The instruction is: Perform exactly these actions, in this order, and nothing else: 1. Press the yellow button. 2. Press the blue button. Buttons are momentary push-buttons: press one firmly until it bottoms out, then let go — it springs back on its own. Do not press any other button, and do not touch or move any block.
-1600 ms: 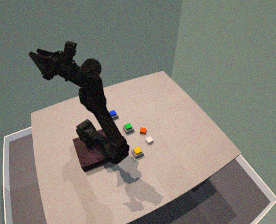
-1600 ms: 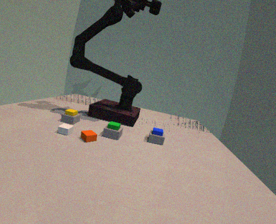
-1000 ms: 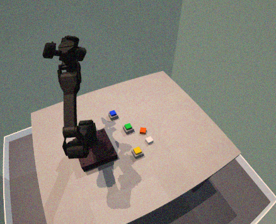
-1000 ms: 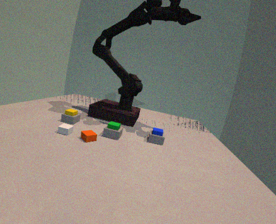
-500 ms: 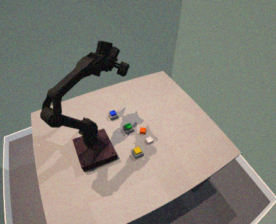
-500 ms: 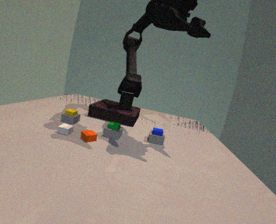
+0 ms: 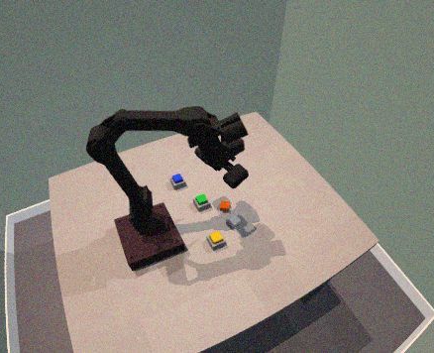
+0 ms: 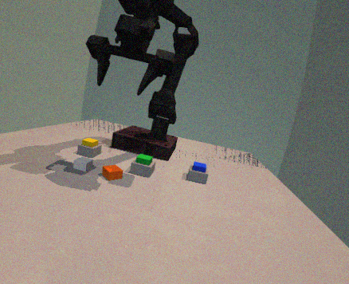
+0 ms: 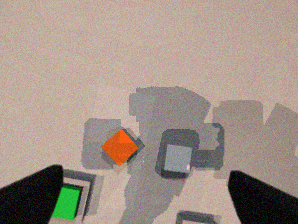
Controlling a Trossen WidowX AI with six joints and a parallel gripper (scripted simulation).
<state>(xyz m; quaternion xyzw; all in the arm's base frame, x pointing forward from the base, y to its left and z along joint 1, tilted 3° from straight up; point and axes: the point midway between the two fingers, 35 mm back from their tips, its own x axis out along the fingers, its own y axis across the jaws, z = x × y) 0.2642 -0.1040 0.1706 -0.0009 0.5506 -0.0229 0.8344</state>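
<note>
The yellow button is 150 mm below my gripper tip, 110 mm behind it and 80 mm to the right of it. From my gripper tip the other things lie so: green button (150 mm below, 70 mm to the left, 50 mm behind); then orange block (170 mm below, 10 mm to the left, 10 mm ahead); then white block (170 mm below, 60 mm to the right, 10 mm behind).
</note>
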